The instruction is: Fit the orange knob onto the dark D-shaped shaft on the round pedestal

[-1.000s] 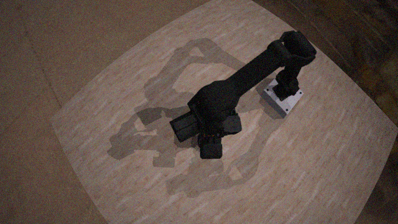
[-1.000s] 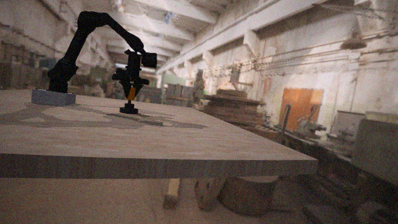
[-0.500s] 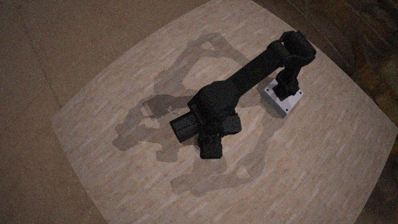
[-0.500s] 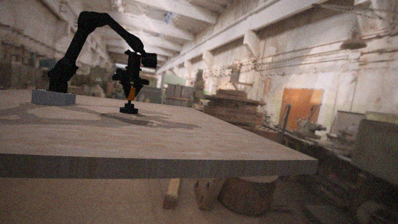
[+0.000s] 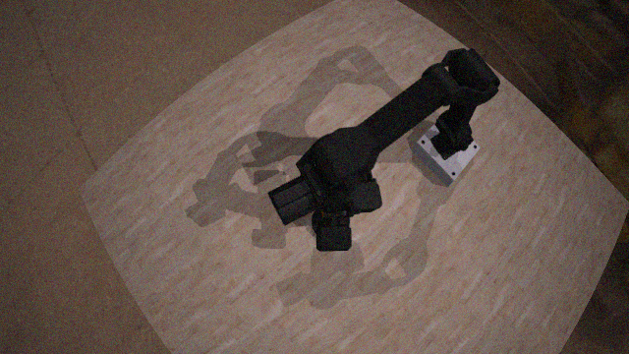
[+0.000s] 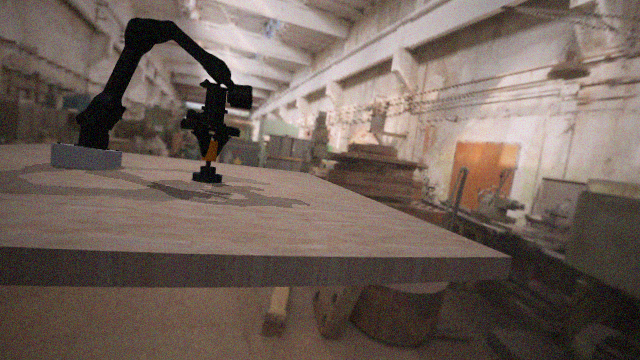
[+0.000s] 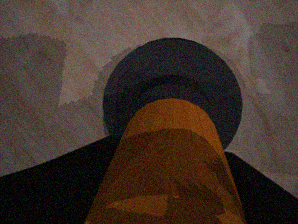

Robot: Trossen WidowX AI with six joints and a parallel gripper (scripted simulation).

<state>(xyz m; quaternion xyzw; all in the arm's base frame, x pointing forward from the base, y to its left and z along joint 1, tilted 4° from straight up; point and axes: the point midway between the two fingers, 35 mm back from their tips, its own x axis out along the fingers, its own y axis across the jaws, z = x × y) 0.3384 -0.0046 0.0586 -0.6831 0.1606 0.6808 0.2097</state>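
My gripper tip is 2 cm below the orange knob. From my gripper tip the other things lie so: dark pedestal 4 cm below.
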